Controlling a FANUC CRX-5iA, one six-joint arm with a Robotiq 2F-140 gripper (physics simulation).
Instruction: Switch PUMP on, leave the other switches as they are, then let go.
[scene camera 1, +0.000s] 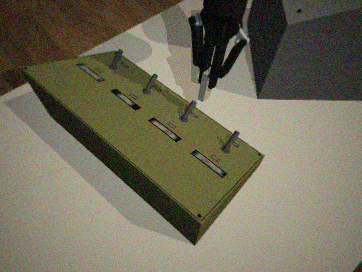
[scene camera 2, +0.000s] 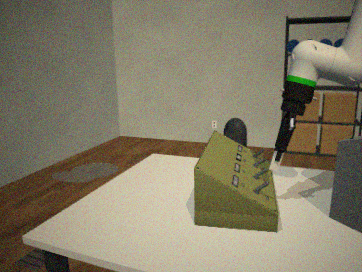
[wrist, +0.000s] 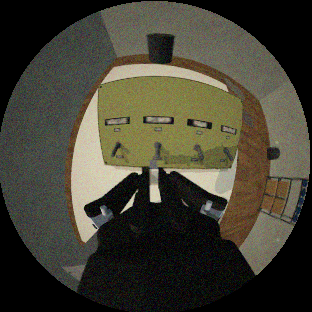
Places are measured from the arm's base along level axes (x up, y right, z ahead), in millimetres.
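Where they show: gripper, fingertip midpoint: (scene camera 1: 203, 97) (scene camera 2: 273, 169) (wrist: 152, 165).
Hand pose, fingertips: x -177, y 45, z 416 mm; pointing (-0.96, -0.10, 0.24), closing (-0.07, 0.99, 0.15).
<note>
Things, the pixels of their centre, and the offset from my fingertips. Level surfaces: height alone.
- olive sloped switch panel, body centre: (scene camera 1: 144, 131) (wrist: 175, 126) (scene camera 2: 235, 177) dz +135, dx -65, dy +59 mm
- PUMP lever, body centre: (scene camera 1: 189, 109) (wrist: 157, 150) dz +39, dx -16, dy +7 mm
- VALVE lever, body centre: (scene camera 1: 231, 140) (wrist: 114, 149) dz +29, dx -16, dy -113 mm
- FAN lever, body centre: (scene camera 1: 151, 82) (wrist: 199, 152) dz +50, dx -16, dy +126 mm
- DRIVE lever, body centre: (scene camera 1: 116, 57) (wrist: 228, 154) dz +60, dx -16, dy +246 mm
- white table, surface height: dx -130 mm
The olive sloped switch panel (scene camera 1: 125, 130) (scene camera 2: 235, 205) (wrist: 165, 95) has four levers and blurred name plates. The PUMP lever (scene camera 1: 188, 111) (wrist: 158, 150) is third from the far left in scene camera 1 and second from left in the wrist view. It leans away from its name plate, like the VALVE lever (scene camera 1: 230, 142) (wrist: 116, 149), FAN lever (scene camera 1: 150, 84) (wrist: 198, 151) and DRIVE lever (scene camera 1: 116, 59) (wrist: 228, 153). My gripper (scene camera 1: 203, 85) (scene camera 2: 277, 161) (wrist: 152, 165) is shut and empty, its pale tip by the panel's lever-side edge, close to the PUMP lever with a small gap.
The panel stands on a white table (scene camera 1: 300, 200) (scene camera 2: 125, 215). A large grey block (scene camera 1: 315, 60) (scene camera 2: 347, 185) stands on the gripper's side of the panel. A dark bin (scene camera 2: 235, 131) (wrist: 161, 49) is beyond the table. A shelf rack (scene camera 2: 287, 55) stands at the back right.
</note>
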